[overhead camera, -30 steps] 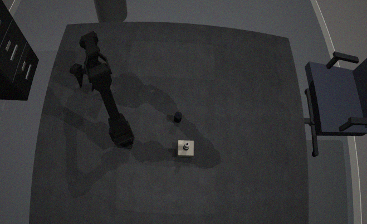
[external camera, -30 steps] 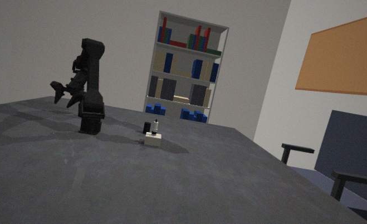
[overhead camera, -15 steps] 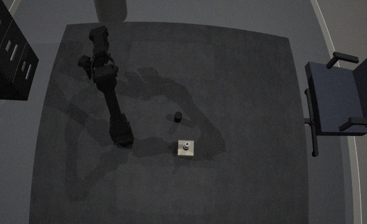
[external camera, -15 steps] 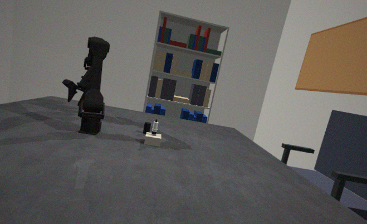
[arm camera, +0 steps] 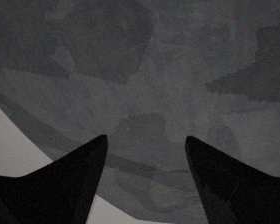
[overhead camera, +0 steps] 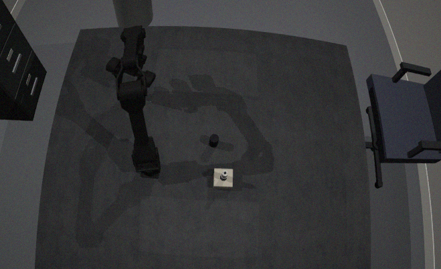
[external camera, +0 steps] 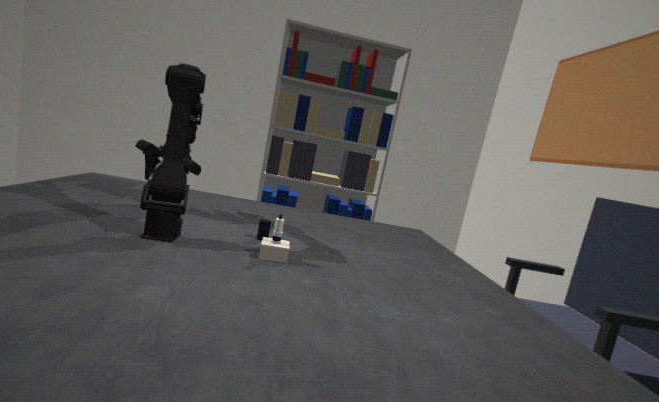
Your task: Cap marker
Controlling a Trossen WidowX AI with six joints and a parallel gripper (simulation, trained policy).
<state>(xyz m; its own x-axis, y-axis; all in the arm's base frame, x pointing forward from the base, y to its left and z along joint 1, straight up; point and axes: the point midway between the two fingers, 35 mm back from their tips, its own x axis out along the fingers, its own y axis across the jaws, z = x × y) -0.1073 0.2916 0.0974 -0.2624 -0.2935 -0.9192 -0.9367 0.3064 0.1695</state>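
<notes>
Now: gripper tip 33 cm short of the marker cap, 17 cm to the left of it and 4 cm above it. Round my gripper tip: holder block: 37 cm ahead, 30 cm to the right, 5 cm below; white marker: 37 cm ahead, 30 cm to the right, 1 cm above.
</notes>
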